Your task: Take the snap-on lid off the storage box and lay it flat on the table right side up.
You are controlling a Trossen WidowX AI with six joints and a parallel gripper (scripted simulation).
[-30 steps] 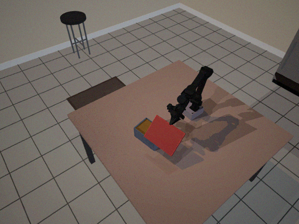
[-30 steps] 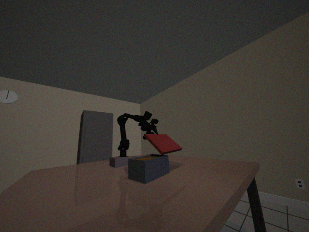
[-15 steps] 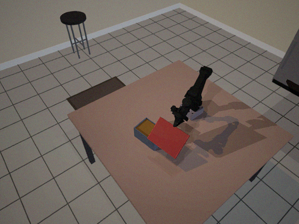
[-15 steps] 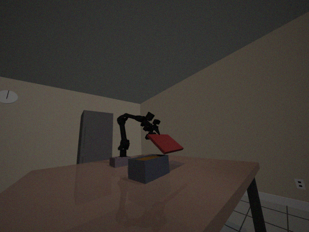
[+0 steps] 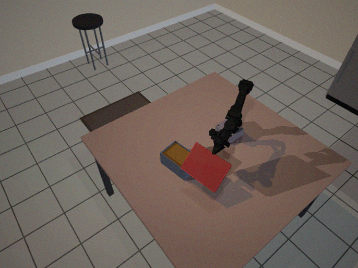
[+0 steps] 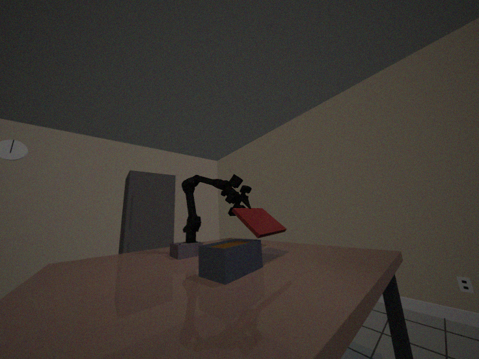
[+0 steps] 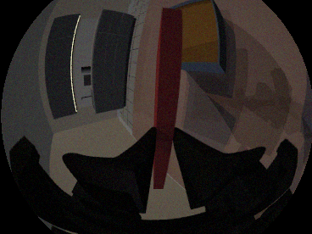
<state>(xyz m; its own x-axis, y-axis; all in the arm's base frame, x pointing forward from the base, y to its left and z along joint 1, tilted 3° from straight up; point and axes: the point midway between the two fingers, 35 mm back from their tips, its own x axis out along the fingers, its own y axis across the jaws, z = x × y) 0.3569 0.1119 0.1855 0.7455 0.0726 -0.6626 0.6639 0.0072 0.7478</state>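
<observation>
The red lid lies 70 mm ahead of my gripper tip and 50 mm below it. From my gripper tip the other things lie so: storage box 60 mm ahead, 200 mm to the right, 180 mm below.
</observation>
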